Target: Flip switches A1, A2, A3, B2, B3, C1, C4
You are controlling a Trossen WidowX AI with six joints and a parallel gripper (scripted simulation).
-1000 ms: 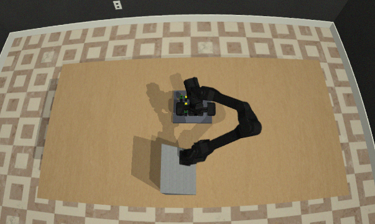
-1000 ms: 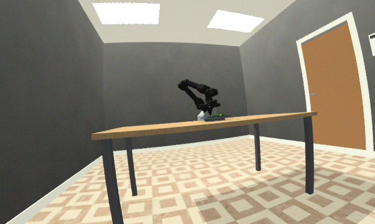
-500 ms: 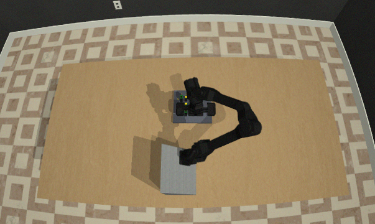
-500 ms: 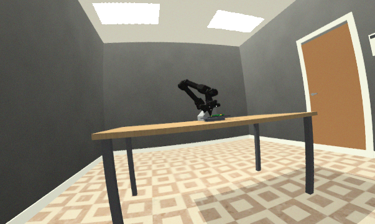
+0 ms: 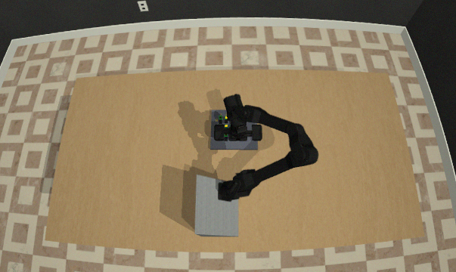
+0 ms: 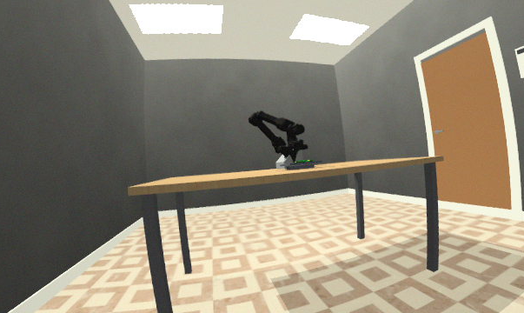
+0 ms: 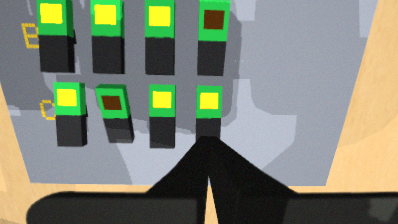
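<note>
Right now the switch C4 is 2 cm ahead of my hand and 4 cm below it. Round my hand: switch C3: 2 cm ahead, 2 cm to the left, 4 cm below; then switch C2: 2 cm ahead, 5 cm to the left, 4 cm below; then switch B4: 6 cm ahead, 4 cm below.
</note>
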